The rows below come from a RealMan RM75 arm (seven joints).
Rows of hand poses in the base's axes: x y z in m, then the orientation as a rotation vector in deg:
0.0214 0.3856 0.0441 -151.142 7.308 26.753
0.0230 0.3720 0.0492 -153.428 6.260 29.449
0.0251 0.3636 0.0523 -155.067 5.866 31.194
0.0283 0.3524 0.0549 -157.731 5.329 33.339
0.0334 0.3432 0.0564 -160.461 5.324 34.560
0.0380 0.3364 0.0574 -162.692 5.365 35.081
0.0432 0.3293 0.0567 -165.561 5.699 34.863
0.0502 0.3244 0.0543 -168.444 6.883 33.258
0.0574 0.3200 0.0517 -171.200 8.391 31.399
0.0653 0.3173 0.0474 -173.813 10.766 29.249
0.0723 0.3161 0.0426 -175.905 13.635 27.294
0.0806 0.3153 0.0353 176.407 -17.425 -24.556
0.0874 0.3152 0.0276 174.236 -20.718 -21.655
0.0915 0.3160 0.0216 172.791 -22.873 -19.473
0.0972 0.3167 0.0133 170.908 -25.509 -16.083
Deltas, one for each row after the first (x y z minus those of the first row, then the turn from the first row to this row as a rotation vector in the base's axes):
0.0016 -0.0136 0.0051 -2.369 1.510 1.628
0.0037 -0.0220 0.0082 -4.122 2.502 2.505
0.0069 -0.0332 0.0108 -6.918 3.631 3.714
0.0120 -0.0424 0.0123 -9.739 4.193 4.395
0.0166 -0.0492 0.0133 -11.985 4.335 4.830
0.0218 -0.0563 0.0126 -14.785 3.980 5.044
0.0288 -0.0612 0.0102 -17.536 2.870 4.479
0.0360 -0.0656 0.0076 -20.204 1.688 3.673
0.0439 -0.0683 0.0033 -22.871 0.494 2.291
0.0509 -0.0695 -0.0015 -25.186 -0.440 0.593
0.0592 -0.0703 -0.0088 -28.176 -1.515 -1.714
0.0660 -0.0704 -0.0165 -30.788 -2.525 -3.937
0.0701 -0.0696 -0.0225 -32.512 -3.379 -5.475
0.0758 -0.0689 -0.0308 -34.767 -4.896 -7.502

